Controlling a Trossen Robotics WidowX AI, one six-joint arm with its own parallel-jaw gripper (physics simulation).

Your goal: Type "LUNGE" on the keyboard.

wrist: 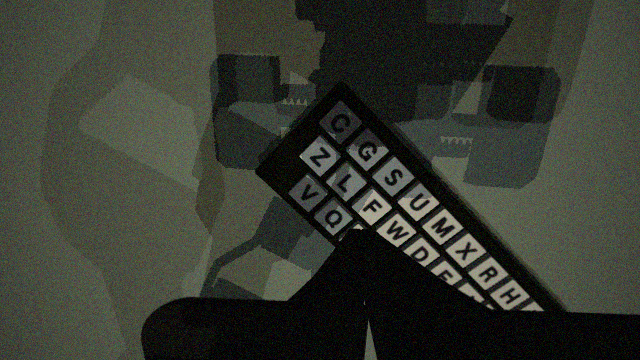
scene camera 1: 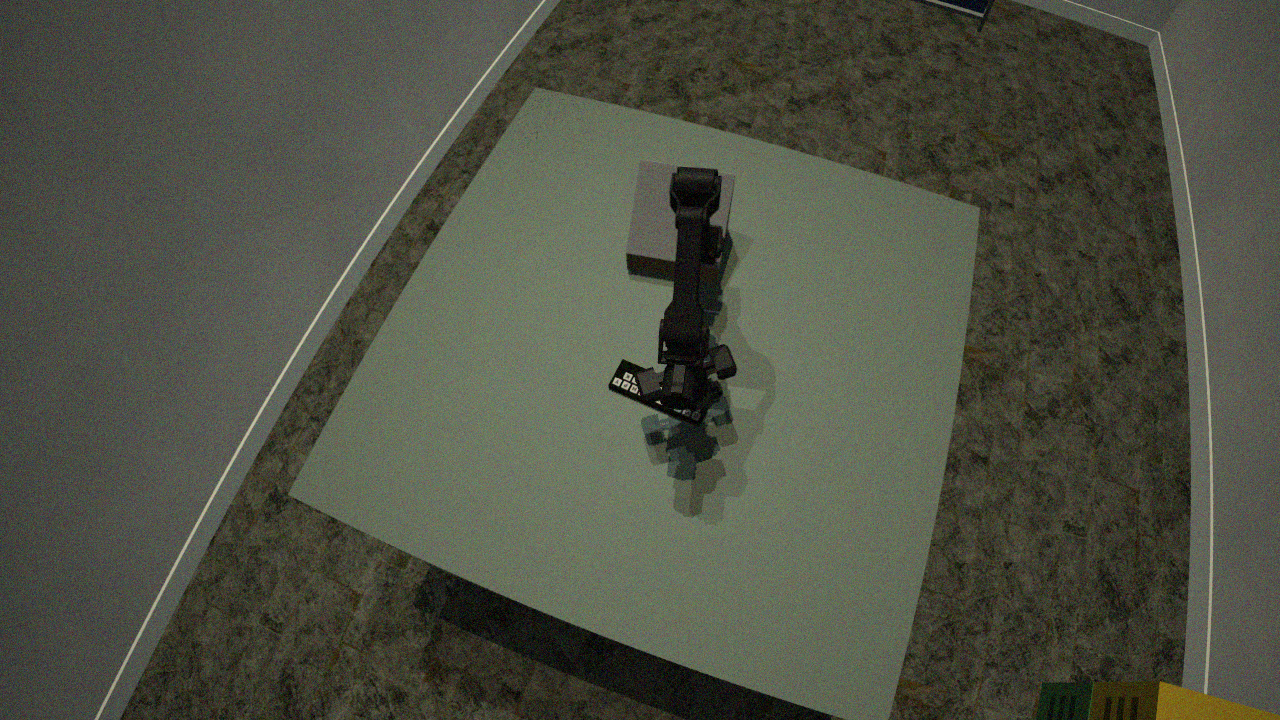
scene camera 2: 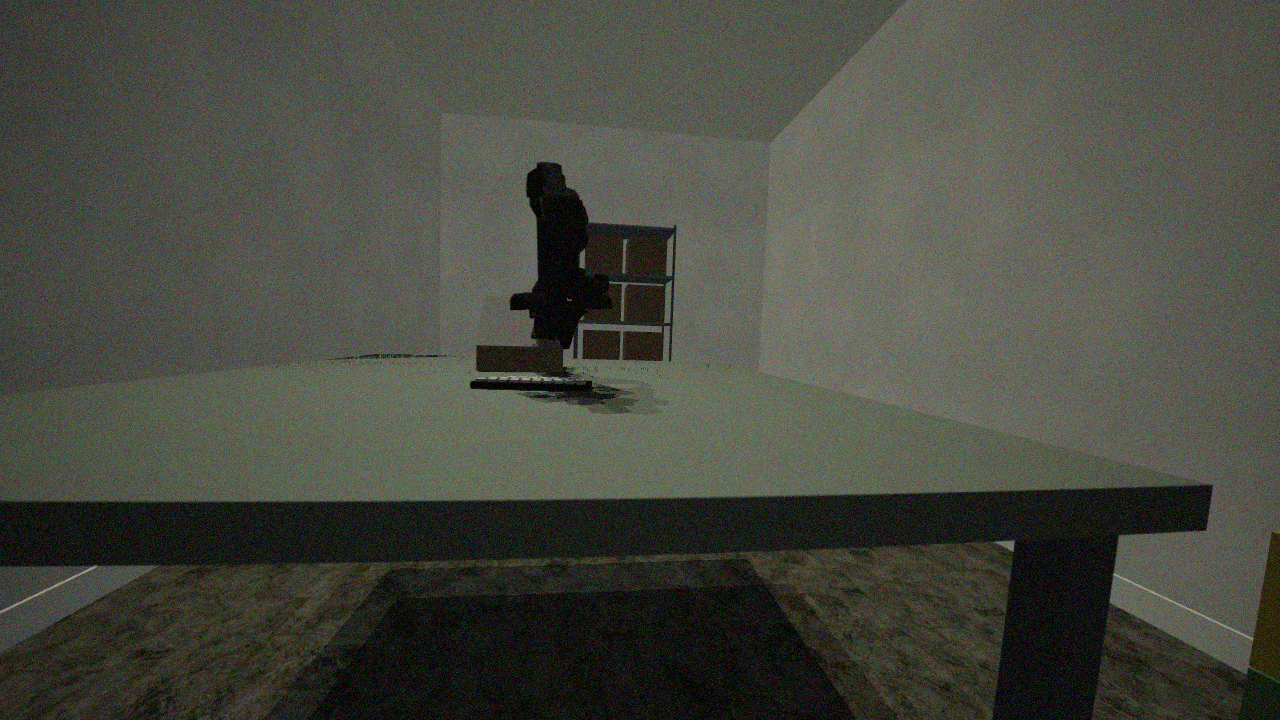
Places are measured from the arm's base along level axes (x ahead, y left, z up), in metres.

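Where they show: gripper, fingertip midpoint: (wrist: 359,240) (scene camera 2: 566,349); arm's base, link origin: (scene camera 1: 703,237) (scene camera 2: 544,331).
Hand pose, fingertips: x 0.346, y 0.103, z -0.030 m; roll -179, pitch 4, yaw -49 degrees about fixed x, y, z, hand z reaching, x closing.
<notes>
Each offset is from my fingertips to the centre of the thing. Level surfaces: height alone.
A black keyboard @(0.003 m back, 0.059 m right, 0.066 m down) (scene camera 1: 623,385) (scene camera 2: 531,385) (wrist: 395,232) with pale keys lies slanted on the table. In the wrist view, L @(0.002 m back, 0.006 m left, 0.060 m down) (wrist: 346,182), U @(0.018 m ahead, 0.029 m right, 0.060 m down) (wrist: 419,201) and G @(0.018 m ahead, 0.011 m left, 0.060 m down) (wrist: 369,150) show whole. E @(0.003 m back, 0.074 m right, 0.060 m down) (wrist: 445,275) is partly covered by my dark fingers. The N key does not show in the wrist view. My gripper (scene camera 2: 565,345) (wrist: 359,240) is shut and empty and points down. Its tips hang above the keyboard, with a gap visible in scene camera 2. In the wrist view the tips overlap the key beside Q, hiding most of it. The arm hides much of the keyboard in scene camera 1.
A low rectangular block (scene camera 1: 655,214) (scene camera 2: 517,359) stands behind the keyboard on the pale green table @(0.075 m down) (scene camera 1: 447,402) (scene camera 2: 268,456). The arm's shadow falls around the keyboard. A shelf rack (scene camera 2: 673,295) with brown boxes stands far back. A yellow box (scene camera 1: 1208,702) shows beyond the table.
</notes>
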